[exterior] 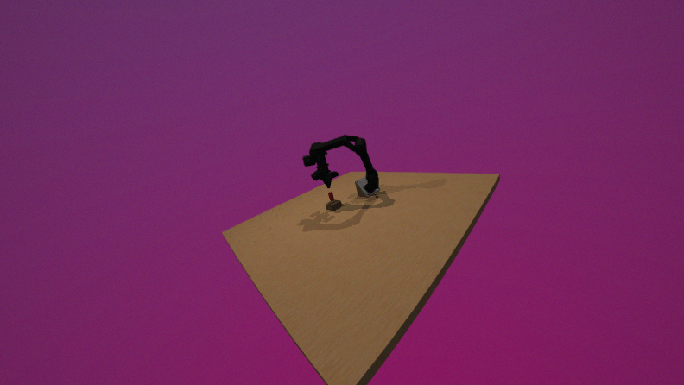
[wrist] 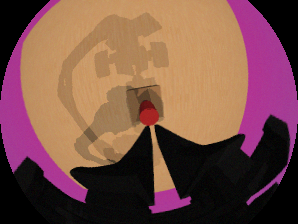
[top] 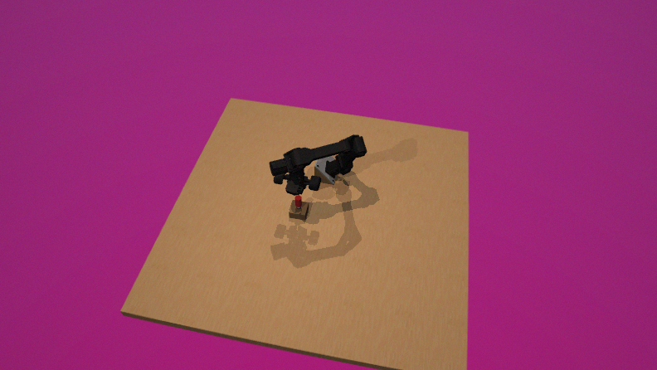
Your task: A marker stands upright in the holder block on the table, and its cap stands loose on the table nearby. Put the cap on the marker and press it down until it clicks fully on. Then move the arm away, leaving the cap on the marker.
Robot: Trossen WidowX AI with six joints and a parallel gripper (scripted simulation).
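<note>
Now: the red cap 5 cm below my gripper tip. Round my gripper tip: holder block 11 cm below.
</note>
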